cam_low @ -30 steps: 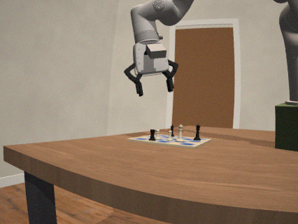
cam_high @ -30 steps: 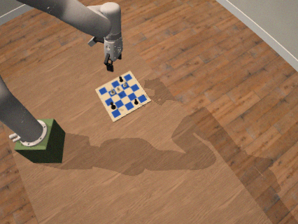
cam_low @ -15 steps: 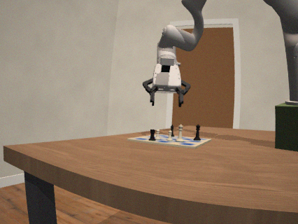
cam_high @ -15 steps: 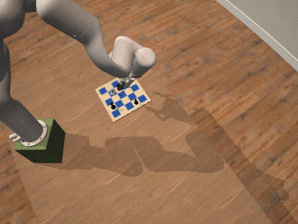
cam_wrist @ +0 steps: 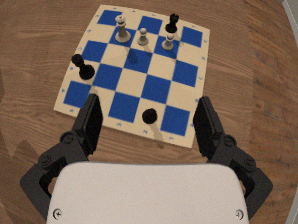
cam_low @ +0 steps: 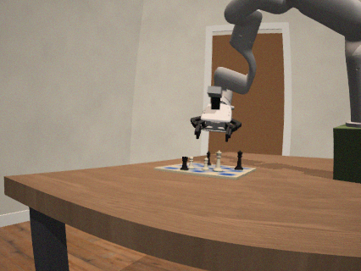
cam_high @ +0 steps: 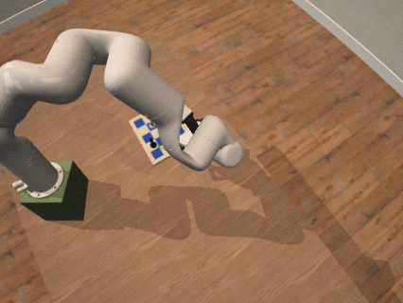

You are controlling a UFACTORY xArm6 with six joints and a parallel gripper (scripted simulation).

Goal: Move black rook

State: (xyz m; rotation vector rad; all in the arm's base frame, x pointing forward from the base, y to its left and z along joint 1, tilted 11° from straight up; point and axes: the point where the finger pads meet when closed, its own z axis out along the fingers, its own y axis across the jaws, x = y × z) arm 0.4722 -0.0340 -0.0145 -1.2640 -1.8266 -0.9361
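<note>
My gripper is now 90 mm to the right of the blue-and-cream chessboard, 90 mm above it and 40 mm past it.
</note>
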